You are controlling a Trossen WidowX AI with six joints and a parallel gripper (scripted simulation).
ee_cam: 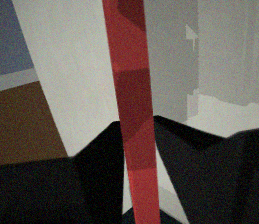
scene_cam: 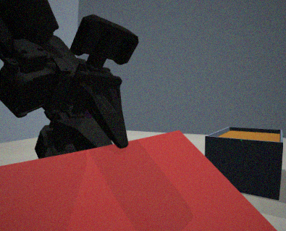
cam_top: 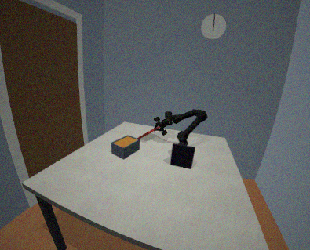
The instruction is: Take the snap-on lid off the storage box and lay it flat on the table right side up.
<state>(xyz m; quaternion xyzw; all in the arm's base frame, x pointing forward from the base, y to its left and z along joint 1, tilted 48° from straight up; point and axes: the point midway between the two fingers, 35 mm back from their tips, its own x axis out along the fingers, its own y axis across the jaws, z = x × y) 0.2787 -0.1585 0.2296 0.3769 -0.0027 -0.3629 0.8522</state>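
The red lid lies 60 mm ahead of my gripper tip, 50 mm below it and 20 mm to the right of it. Round my gripper tip: storage box (310 mm to the left, 160 mm ahead, 70 mm below).
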